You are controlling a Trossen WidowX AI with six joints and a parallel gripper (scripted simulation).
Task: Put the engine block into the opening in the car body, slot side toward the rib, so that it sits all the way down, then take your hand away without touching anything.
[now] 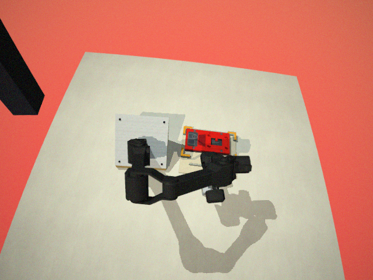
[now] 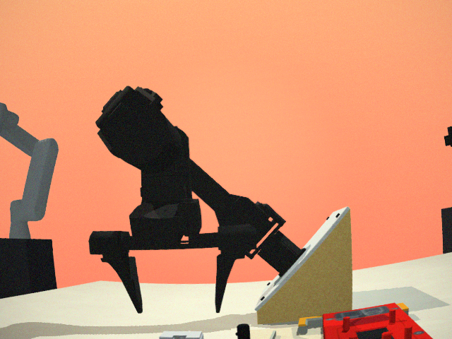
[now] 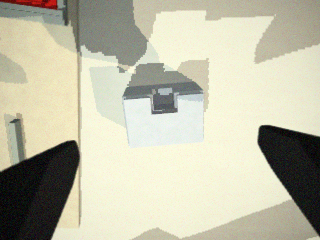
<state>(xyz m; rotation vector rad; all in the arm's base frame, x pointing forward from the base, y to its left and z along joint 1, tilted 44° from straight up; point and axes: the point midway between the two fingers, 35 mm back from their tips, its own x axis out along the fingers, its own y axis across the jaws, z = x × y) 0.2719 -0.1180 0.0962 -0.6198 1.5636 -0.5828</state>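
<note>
Right now my gripper tip is 40 mm above the engine block.
</note>
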